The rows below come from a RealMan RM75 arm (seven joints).
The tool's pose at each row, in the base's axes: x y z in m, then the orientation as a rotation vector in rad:
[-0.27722 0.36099 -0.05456 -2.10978 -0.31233 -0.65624]
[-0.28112 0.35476 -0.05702 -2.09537 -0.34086 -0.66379]
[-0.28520 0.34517 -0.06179 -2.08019 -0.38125 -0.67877]
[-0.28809 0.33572 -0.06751 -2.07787 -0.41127 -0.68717]
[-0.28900 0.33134 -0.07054 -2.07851 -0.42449 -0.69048]
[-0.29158 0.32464 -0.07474 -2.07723 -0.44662 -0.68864]
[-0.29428 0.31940 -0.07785 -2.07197 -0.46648 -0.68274]
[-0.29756 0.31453 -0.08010 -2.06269 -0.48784 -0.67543]
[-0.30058 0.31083 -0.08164 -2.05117 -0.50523 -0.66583]
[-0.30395 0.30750 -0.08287 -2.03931 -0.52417 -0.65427]
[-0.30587 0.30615 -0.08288 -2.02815 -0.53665 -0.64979]
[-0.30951 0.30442 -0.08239 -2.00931 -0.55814 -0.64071]
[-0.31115 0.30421 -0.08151 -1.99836 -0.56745 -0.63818]
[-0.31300 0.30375 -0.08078 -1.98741 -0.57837 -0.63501]
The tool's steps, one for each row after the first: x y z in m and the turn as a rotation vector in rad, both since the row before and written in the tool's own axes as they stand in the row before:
[-0.00449 0.00356 -0.00522 0.01480 -0.00122 -0.02231]
[-0.00603 0.00677 -0.00701 0.01440 -0.00063 -0.03395]
[-0.00587 0.00761 -0.00617 0.00295 -0.00519 -0.02472]
[-0.00271 0.00392 -0.00255 -0.00019 -0.00310 -0.01082]
[-0.00489 0.00504 -0.00445 0.00412 -0.00910 -0.01494]
[-0.00434 0.00339 -0.00375 0.00873 -0.00947 -0.01152]
[-0.00430 0.00224 -0.00400 0.01289 -0.00959 -0.01194]
[-0.00362 0.00122 -0.00325 0.01524 -0.00877 -0.00819]
[-0.00370 0.00055 -0.00316 0.01624 -0.01056 -0.00855]
[-0.00163 -0.00045 -0.00162 0.01260 -0.00387 -0.00701]
[-0.00268 -0.00164 -0.00257 0.02172 -0.00773 -0.01160]
[-0.00072 -0.00146 -0.00092 0.01140 -0.00152 -0.00573]
[-0.00100 -0.00140 -0.00110 0.01169 -0.00262 -0.00663]

